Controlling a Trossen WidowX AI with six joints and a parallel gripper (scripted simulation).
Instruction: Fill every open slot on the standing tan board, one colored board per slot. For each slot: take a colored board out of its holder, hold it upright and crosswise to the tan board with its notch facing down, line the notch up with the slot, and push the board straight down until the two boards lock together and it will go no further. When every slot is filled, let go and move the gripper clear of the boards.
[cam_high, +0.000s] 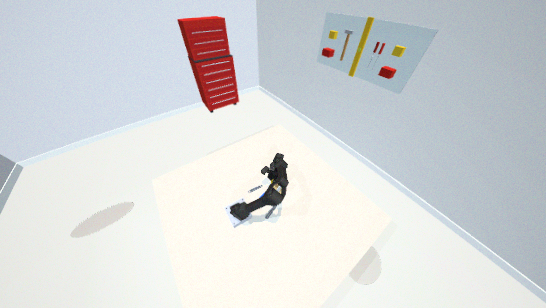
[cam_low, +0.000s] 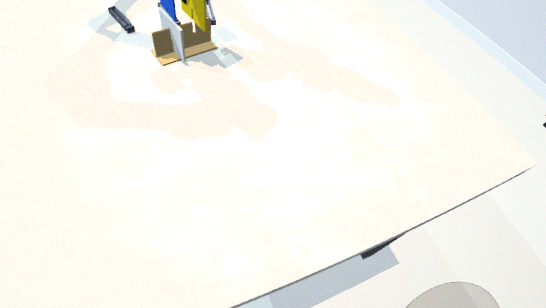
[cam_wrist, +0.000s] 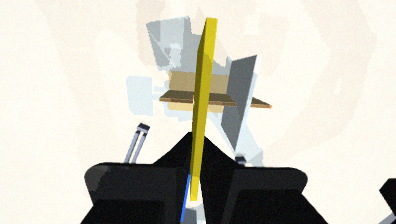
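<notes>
Right now the tan board is 60 mm below my gripper tip, 30 mm ahead of it and 10 mm to the right of it. Also, from my gripper tip: blue board 110 mm behind, 60 mm below, 40 mm to the right; then white board 50 mm below, 40 mm to the right, 40 mm ahead; then yellow board 30 mm ahead, 10 mm to the left.
</notes>
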